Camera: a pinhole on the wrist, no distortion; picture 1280 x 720 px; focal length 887.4 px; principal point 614.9 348.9 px. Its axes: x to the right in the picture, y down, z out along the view. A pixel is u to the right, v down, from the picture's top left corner.
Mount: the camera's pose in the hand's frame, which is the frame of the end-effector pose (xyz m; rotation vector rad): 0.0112 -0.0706 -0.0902 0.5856 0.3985 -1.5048
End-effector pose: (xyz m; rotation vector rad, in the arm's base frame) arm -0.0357 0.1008 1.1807 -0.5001 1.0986 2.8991
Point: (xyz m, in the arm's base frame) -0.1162 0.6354 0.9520
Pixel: 981.4 560.2
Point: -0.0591 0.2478 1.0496
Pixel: 866.4 637.1
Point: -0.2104 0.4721 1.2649
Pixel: 311.4 647.4
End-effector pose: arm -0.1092 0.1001 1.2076 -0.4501 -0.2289 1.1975
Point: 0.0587 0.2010 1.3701
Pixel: outside the picture
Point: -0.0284 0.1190 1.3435
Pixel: 297.1 595.7
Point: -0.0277 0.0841 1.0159
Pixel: behind the camera
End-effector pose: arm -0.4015 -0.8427 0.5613 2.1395 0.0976 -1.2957
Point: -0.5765 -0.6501 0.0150
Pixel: outside the picture
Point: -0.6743 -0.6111 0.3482
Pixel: 872.2 356.3
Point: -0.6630 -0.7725 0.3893
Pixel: 485.9 395.8
